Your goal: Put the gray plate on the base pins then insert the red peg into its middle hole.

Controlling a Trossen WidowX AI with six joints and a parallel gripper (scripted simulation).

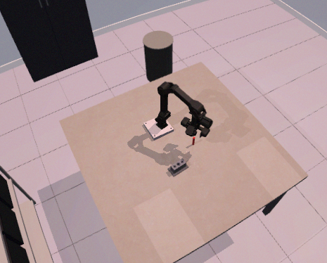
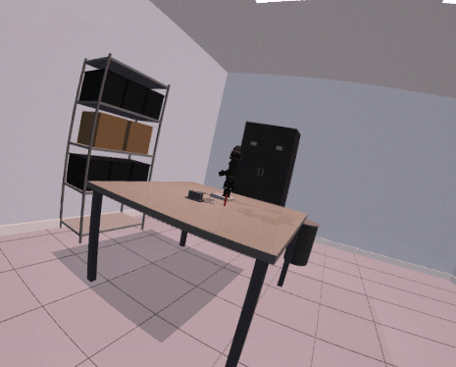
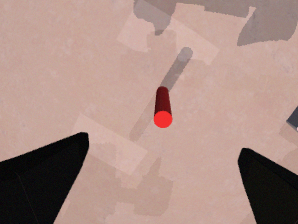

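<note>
The red peg is 8 cm below my gripper tip. From my gripper tip the other things lie so: gray plate: 7 cm ahead, 21 cm to the right, 7 cm below; then dark base: 7 cm ahead, 21 cm to the right, 11 cm below.
</note>
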